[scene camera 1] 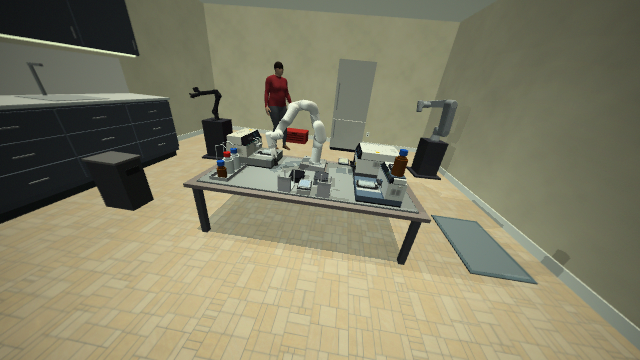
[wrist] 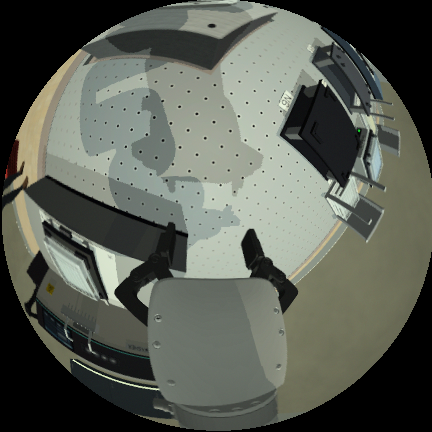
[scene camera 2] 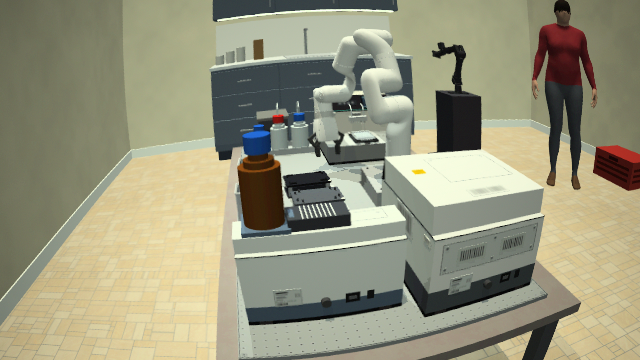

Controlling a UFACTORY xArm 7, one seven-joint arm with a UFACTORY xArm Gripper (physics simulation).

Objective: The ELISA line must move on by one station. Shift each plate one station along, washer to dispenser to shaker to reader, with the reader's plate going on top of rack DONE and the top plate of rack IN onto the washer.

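Places are measured from the arm's base along level axes (x ahead, y left, z up), in metres.
Pixels of known places: gripper, fingertip midpoint: [scene camera 1: 276, 164] [wrist: 210, 233] [scene camera 2: 328, 155]; arm's base, origin of the base link: [scene camera 1: 315, 161].
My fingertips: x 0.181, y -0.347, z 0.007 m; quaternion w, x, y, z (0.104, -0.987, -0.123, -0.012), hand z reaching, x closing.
Observation:
Ahead of a thing's pixels: the offset from my fingertips to its middle. "*": to the spot under its first point.
My gripper [scene camera 1: 272, 156] [scene camera 2: 328, 151] [wrist: 210, 233] is open and empty, beside the washer @[dx -0.208, dy -0.257, dz +0.074 m] [scene camera 2: 354, 152] [wrist: 112, 212] and above the perforated deck. A clear plate @[dx -0.199, dy -0.128, dz +0.042 m] [scene camera 2: 363, 136] [wrist: 75, 267] lies on the washer's dark holder, to the left of the fingers in the wrist view. Another plate @[dx +0.241, dy +0.799, dz +0.013 m] [scene camera 1: 367, 184] lies on the blue-based machine under the amber bottle. A pale blue plate @[dx +0.330, dy +0.306, dz +0.001 m] [scene camera 1: 304, 184] [wrist: 374, 157] sits on a small unit between grey upright racks. A small plate @[dx -0.146, dy +0.629, dz +0.050 m] [scene camera 1: 343, 161] lies beside the large white machine. Rack labels IN and DONE are not readable.
Black nests @[* dx +0.137, dy +0.221, dz -0.012 m] [scene camera 2: 306, 178] [wrist: 325, 131] stand mid-deck. Grey rack walls [scene camera 1: 284, 182] [wrist: 367, 220] rise at the front edge. The large white machine @[dx -0.128, dy +0.935, dz +0.074 m] [scene camera 2: 465, 185] and amber bottle @[* dx +0.361, dy +1.012, dz +0.242 m] [scene camera 2: 261, 195] stand tall at one end. Capped bottles @[dx +0.154, dy -0.387, dz +0.063 m] [scene camera 2: 299, 133] stand near the washer. A person [scene camera 1: 277, 95] stands behind the table.

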